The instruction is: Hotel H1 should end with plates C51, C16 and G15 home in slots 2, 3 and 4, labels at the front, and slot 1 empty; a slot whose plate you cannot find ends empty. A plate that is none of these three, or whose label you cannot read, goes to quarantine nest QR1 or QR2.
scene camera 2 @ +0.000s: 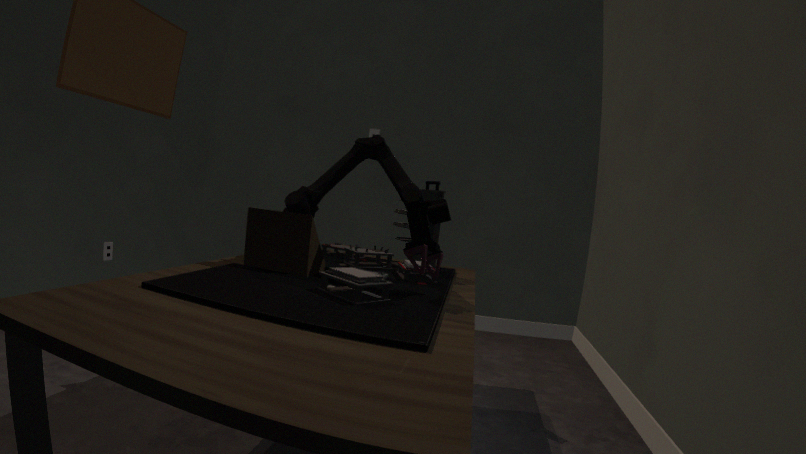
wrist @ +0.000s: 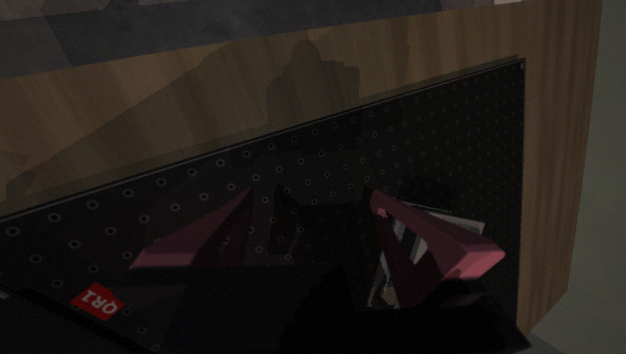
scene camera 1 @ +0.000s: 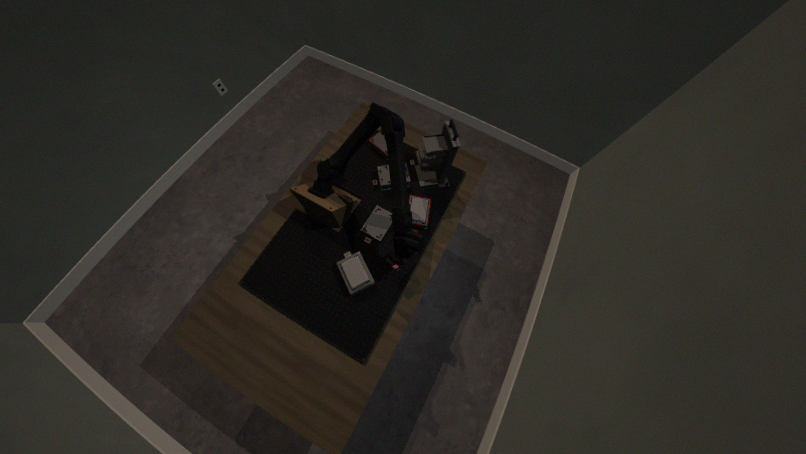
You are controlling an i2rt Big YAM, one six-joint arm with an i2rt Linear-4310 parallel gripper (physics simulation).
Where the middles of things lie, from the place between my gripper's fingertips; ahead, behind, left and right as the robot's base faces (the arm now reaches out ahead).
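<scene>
Red QR1 tag (wrist: 97,300), from my hand: 6 cm below, 20 cm to the left of it, 2 cm behind.
</scene>
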